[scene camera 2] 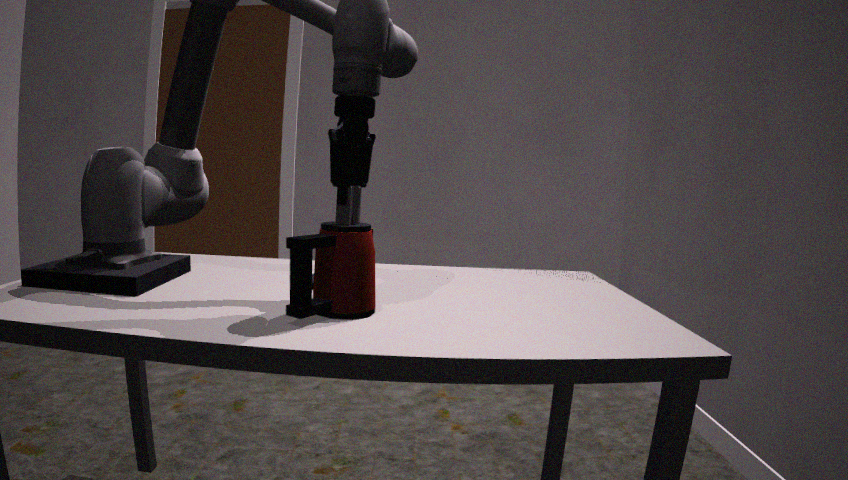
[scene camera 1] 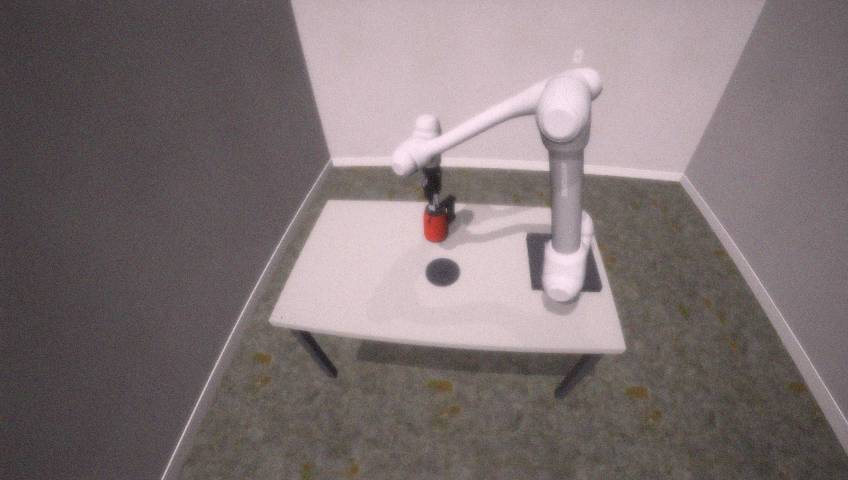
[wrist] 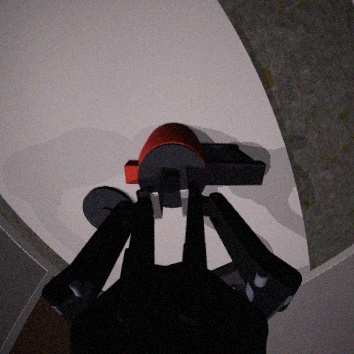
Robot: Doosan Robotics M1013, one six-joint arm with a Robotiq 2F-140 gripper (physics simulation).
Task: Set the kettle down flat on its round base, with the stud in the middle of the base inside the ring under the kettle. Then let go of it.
Observation:
The pictures show: my gripper, a red kettle and a round black base.
My gripper also shows in the wrist view.

